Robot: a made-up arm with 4 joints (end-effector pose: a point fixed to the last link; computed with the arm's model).
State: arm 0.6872 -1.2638 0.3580 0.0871
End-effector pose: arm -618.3 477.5 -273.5 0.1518 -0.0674 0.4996 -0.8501
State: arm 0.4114 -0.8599 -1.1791 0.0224
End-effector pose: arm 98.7 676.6 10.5 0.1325 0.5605 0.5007 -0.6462
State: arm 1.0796 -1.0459 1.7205 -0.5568
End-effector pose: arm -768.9 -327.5 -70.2 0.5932 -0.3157 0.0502 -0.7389
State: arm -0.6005 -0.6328 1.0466 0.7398
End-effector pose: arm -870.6 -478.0 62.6 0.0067 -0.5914 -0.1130 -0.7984
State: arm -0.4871 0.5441 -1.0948 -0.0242
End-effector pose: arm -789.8 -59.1 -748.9 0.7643 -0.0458 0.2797 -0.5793
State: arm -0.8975 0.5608 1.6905 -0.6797
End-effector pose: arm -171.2 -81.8 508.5 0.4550 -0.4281 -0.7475 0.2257
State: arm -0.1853 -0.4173 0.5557 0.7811
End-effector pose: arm -766.0 -386.2 -343.1 0.3147 -0.4723 0.1396 -0.8114
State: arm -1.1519 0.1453 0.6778 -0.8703
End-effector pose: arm -254.9 -674.7 337.6 0.6195 -0.3206 -0.6948 -0.1753
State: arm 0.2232 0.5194 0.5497 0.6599
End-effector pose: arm -427.0 -438.8 -397.2 0.6856 -0.4098 -0.0705 -0.5975
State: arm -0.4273 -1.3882 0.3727 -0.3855
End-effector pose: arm -578.2 -338.9 -514.4 0.0556 -0.0748 -0.2330 -0.9680
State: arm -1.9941 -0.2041 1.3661 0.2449
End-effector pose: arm -644.9 6.5 661.7 0.2671 0.5996 0.7471 0.1051
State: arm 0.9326 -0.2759 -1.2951 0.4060
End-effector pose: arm -376.4 805.4 541.5 0.3549 0.5281 0.7329 -0.2407
